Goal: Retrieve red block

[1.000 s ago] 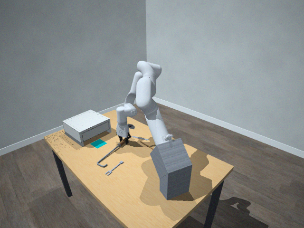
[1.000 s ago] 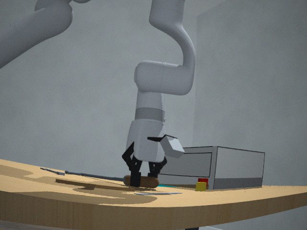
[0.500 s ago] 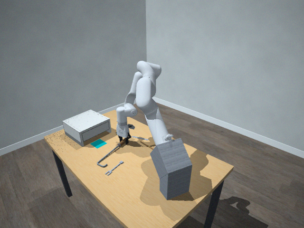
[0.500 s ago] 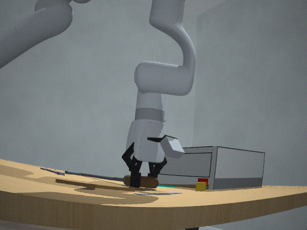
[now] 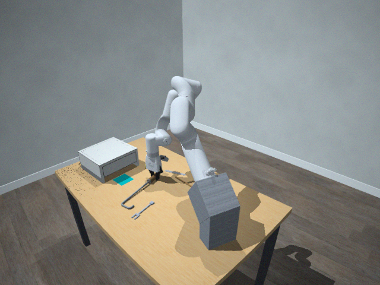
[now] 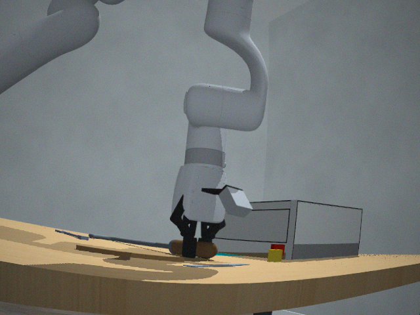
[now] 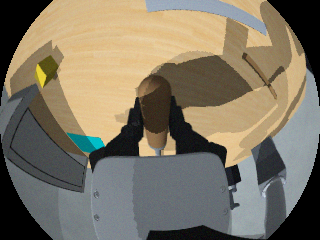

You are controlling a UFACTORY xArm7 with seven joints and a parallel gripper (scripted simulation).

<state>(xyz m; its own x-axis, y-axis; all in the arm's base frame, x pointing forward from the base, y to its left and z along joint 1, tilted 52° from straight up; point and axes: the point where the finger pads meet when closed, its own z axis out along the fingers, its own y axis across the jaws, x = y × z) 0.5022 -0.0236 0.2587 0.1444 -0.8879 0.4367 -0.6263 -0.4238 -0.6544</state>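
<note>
The yellow block is 150 mm ahead of my hand, 50 mm to the right of it and 10 mm below it. The rest, counted from my hand: thin stick (170 mm behind, 100 mm to the right, 20 mm below); then flat grey strip (140 mm to the right, 40 mm behind, 20 mm below); then long hook tool (130 mm to the left, 70 mm behind, 10 mm below).
</note>
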